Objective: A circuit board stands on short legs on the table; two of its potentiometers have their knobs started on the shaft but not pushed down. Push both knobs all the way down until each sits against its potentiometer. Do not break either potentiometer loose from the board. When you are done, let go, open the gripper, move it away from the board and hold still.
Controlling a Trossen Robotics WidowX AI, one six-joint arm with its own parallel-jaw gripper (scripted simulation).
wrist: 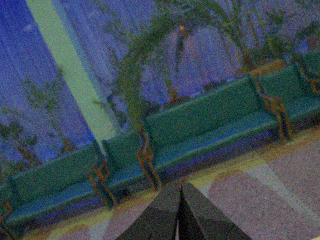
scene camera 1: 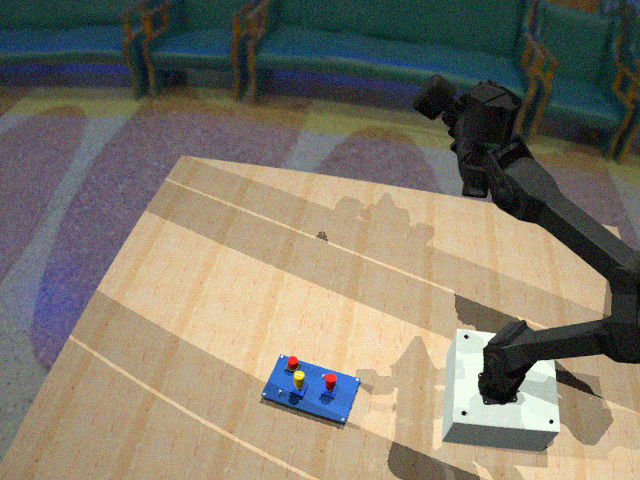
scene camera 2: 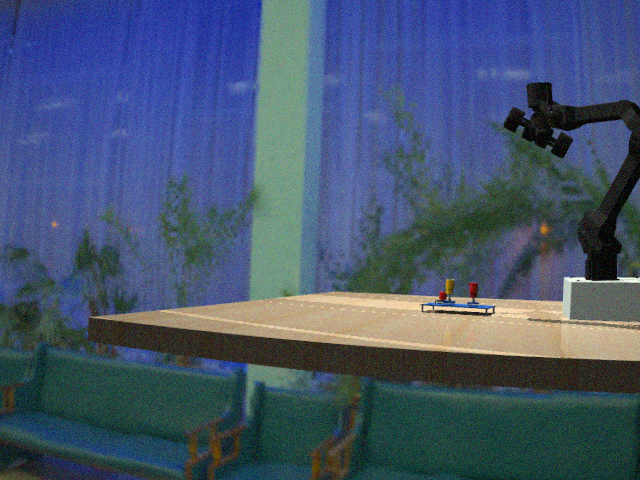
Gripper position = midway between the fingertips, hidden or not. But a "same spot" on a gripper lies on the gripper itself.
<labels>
My gripper shows in the wrist view (178, 192), in scene camera 1 and in scene camera 2. The same spot on my gripper: (scene camera 2: 514, 119) is (scene camera 1: 433, 104).
</labels>
